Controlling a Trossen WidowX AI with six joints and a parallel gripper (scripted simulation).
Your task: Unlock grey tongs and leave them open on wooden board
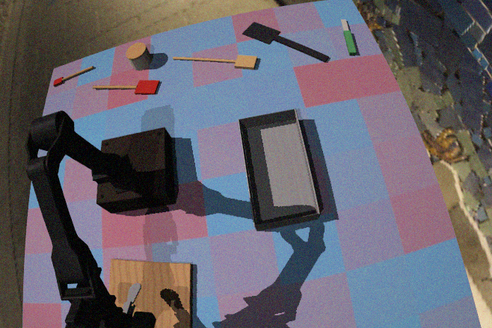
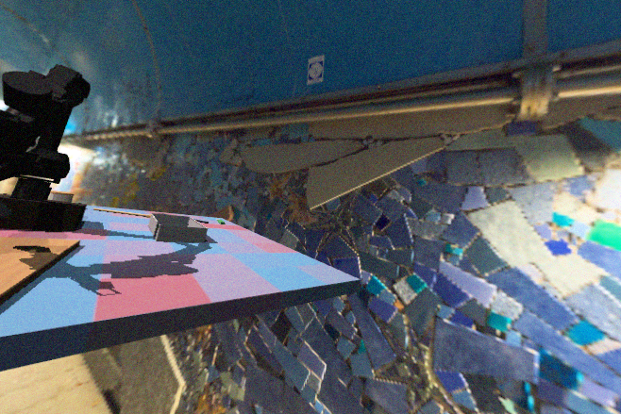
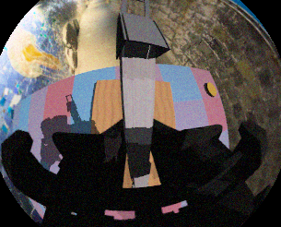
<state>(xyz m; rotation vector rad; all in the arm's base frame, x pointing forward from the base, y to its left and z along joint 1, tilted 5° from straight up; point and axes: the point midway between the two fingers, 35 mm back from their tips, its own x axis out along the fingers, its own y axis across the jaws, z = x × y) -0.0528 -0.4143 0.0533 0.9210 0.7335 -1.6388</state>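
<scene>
Now: the wooden board 13 cm below my gripper tip, 4 cm to the left of it and 1 cm ahead of it. Round my gripper tip: roasting tin (46 cm ahead, 36 cm to the left, 11 cm below); black spatula (82 cm to the left, 62 cm ahead, 13 cm below); red spatula (82 cm to the left, 13 cm below, 7 cm ahead).
</scene>
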